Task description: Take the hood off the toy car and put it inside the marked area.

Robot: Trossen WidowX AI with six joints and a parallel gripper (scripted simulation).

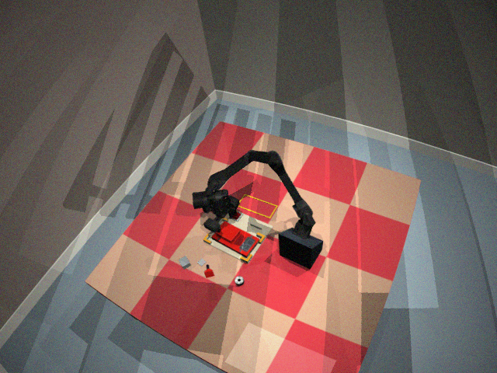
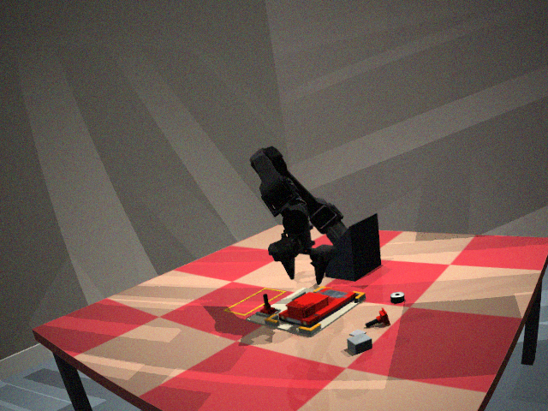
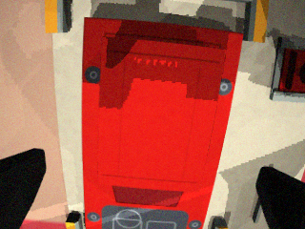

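The red hood lies 6 cm below my gripper tip.
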